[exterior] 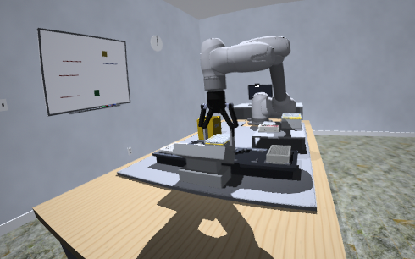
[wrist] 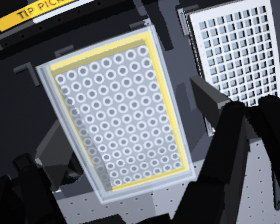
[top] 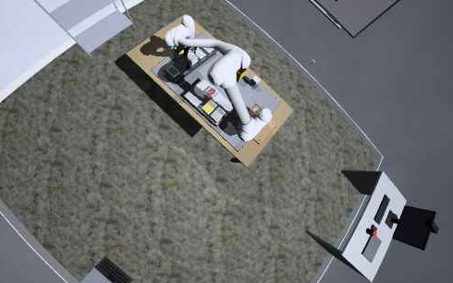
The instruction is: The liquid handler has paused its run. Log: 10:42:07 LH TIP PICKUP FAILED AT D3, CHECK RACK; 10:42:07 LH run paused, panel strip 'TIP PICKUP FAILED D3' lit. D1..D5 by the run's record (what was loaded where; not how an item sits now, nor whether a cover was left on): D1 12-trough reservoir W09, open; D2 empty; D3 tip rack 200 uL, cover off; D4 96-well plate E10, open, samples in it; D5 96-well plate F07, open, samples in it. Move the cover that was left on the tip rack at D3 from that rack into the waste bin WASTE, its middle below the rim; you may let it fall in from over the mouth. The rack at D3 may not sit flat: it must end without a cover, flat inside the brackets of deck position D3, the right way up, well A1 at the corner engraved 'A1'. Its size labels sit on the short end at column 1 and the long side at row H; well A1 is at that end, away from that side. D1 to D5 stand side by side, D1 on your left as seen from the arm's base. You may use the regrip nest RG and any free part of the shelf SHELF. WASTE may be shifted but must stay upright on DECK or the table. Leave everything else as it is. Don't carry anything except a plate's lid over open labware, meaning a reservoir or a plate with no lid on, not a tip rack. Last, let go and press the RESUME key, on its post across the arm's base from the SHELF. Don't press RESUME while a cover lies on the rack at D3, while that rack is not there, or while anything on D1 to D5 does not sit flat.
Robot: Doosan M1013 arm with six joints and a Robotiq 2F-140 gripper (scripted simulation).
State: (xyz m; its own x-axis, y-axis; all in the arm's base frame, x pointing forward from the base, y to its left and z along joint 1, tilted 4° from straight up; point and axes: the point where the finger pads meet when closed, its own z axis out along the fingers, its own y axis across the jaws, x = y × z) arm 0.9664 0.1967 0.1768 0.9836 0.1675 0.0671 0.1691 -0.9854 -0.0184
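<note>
Right now the yellow-framed tip rack is 2 cm below my hand and 1 cm behind it. Also, from my hand: yellow waste bin (39 cm behind, 34 cm to the right, 7 cm below); raised shelf (52 cm behind, 12 cm to the left, 6 cm below); red-topped labware item (46 cm behind, 6 cm to the left, 5 cm below).
</note>
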